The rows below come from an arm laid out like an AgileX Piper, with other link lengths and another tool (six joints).
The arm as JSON. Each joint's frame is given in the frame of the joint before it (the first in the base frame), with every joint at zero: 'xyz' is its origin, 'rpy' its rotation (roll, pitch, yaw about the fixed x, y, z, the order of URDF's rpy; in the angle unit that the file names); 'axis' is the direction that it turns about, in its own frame. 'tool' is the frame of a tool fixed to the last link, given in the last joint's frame.
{
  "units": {
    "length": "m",
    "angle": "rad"
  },
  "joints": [
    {
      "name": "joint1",
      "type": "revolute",
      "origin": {
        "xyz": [
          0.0,
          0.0,
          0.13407
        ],
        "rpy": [
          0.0,
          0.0,
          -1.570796
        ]
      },
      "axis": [
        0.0,
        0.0,
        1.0
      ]
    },
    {
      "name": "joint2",
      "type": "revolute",
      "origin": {
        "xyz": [
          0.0,
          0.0,
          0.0
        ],
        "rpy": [
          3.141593,
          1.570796,
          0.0
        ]
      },
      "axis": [
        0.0,
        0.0,
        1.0
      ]
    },
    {
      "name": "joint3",
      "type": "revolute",
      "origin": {
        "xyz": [
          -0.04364,
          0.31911,
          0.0
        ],
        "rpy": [
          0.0,
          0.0,
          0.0
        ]
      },
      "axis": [
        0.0,
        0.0,
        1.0
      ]
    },
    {
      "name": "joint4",
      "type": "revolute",
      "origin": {
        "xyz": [
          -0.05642,
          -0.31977,
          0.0
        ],
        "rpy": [
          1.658,
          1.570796,
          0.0
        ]
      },
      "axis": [
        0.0,
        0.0,
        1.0
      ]
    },
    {
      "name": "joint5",
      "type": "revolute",
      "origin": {
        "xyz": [
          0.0,
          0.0,
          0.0
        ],
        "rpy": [
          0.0,
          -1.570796,
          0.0
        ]
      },
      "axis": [
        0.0,
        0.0,
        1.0
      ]
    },
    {
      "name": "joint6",
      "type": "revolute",
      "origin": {
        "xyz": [
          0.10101,
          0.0,
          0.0
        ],
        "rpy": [
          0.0,
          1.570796,
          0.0
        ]
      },
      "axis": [
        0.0,
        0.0,
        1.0
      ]
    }
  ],
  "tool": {
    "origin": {
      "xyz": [
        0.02,
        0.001,
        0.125
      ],
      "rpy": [
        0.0,
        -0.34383,
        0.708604
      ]
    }
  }
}
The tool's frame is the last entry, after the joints.
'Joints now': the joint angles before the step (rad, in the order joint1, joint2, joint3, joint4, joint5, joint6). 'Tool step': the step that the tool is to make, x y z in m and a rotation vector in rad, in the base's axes. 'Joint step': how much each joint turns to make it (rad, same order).
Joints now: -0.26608 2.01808 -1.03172 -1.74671 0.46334 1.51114
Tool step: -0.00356 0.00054 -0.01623 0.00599 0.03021 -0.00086
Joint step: 0.00001 0.03077 0.00002 0.00002 0.00222 -0.00073
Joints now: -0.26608 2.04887 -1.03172 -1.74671 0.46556 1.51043
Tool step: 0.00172 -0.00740 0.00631 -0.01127 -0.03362 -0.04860
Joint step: 0.00001 0.00637 -0.01824 0.00358 0.03453 0.03837
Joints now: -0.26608 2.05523 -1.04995 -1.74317 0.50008 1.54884
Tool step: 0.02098 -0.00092 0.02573 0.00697 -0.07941 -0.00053
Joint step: 0.00242 -0.01945 -0.04806 0.00002 -0.01787 0.02233
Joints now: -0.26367 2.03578 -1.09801 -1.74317 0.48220 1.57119
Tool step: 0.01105 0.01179 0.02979 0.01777 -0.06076 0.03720
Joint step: 0.01106 -0.06257 0.00114 0.00322 -0.04235 -0.00003
